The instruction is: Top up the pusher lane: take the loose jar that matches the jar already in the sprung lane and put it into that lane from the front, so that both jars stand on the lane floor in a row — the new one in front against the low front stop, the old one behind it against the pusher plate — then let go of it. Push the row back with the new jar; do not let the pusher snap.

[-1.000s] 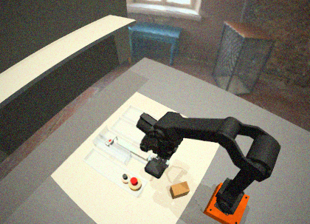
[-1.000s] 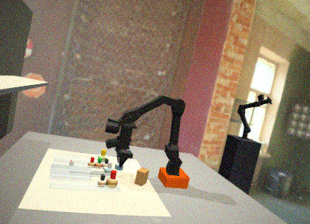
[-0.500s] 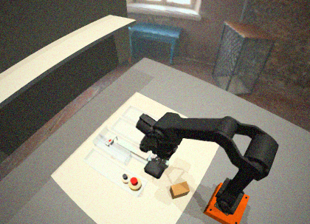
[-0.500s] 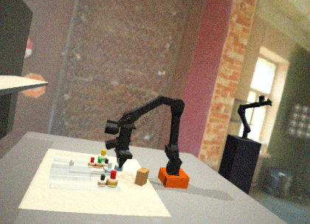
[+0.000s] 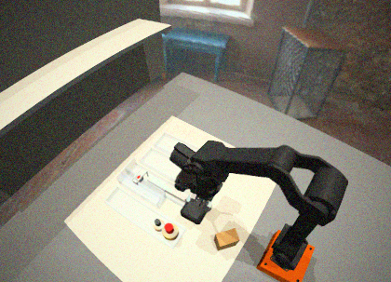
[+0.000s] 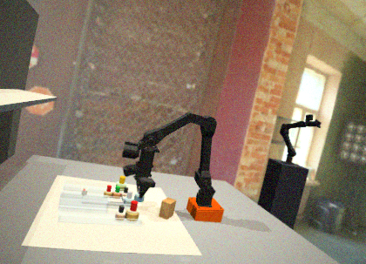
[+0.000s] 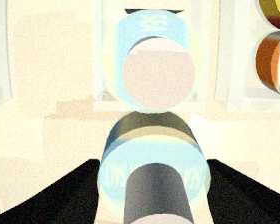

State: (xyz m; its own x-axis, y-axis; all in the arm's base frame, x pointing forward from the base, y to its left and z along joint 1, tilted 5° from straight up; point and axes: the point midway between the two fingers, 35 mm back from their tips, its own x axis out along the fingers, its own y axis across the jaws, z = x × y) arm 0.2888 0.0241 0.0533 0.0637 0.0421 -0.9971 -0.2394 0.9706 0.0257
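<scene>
My gripper tip is 120 mm past the cardboard box, 40 mm to the right of it and 20 mm above it. Round my gripper tip: clear sprung lane 180 mm ahead, 70 mm to the left, 30 mm below; red mark 210 mm ahead, 90 mm to the left, 20 mm above.
</scene>
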